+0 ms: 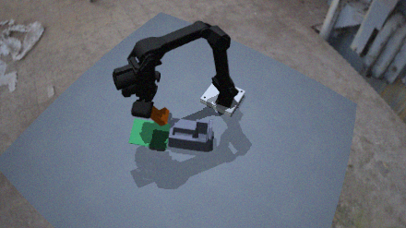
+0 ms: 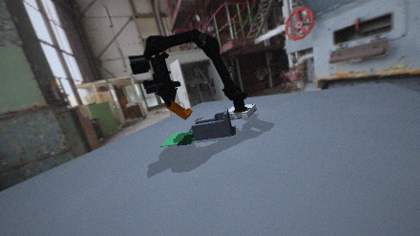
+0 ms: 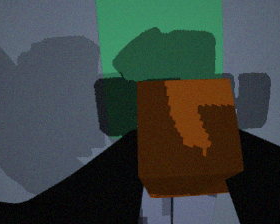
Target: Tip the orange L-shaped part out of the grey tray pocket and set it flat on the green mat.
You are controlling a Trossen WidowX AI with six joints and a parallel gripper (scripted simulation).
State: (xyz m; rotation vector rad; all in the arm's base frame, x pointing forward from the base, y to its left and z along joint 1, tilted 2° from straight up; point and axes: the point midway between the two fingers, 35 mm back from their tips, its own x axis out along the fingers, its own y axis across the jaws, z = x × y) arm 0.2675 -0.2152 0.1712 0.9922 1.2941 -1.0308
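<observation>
The green mat is 170 mm below my gripper tip. From my gripper tip the other things lie so: orange L-shaped part 30 mm to the left, 30 mm below, 20 mm behind.
</observation>
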